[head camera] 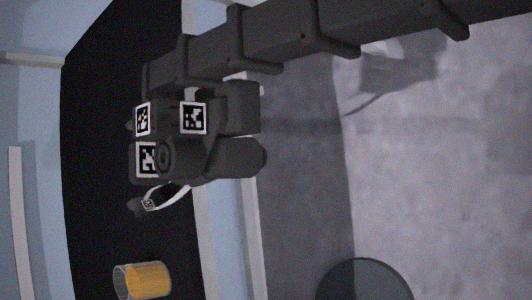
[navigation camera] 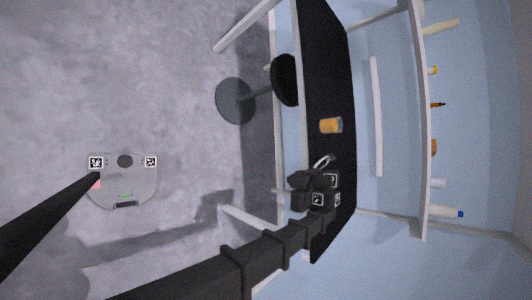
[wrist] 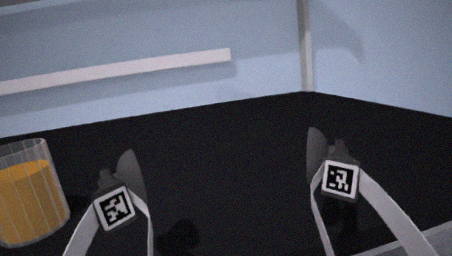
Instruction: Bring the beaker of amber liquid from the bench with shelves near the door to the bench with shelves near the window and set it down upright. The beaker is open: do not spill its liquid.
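Note:
The beaker of amber liquid [head camera: 148,280] [navigation camera: 330,125] [wrist: 30,205] stands upright on the black top of a bench with shelves [head camera: 115,235] [navigation camera: 325,65] [wrist: 225,117]. Its left part is cut off in the wrist view. My gripper [wrist: 223,157] is open, its two fingers wide apart over the bench top with no thing between them. The beaker is outside the fingers, to the left of the left finger and apart from it. In the head view one fingertip shows and the other is hidden behind the wrist. No door or window shows.
A shelf [navigation camera: 424,120] with several small items runs above the bench, and a white rail [head camera: 21,215] [navigation camera: 376,115] [wrist: 120,70] lies along the wall behind. A stool [navigation camera: 285,80] with a round base stands at the bench's front. My arm [head camera: 280,35] [navigation camera: 260,250] reaches over the front edge.

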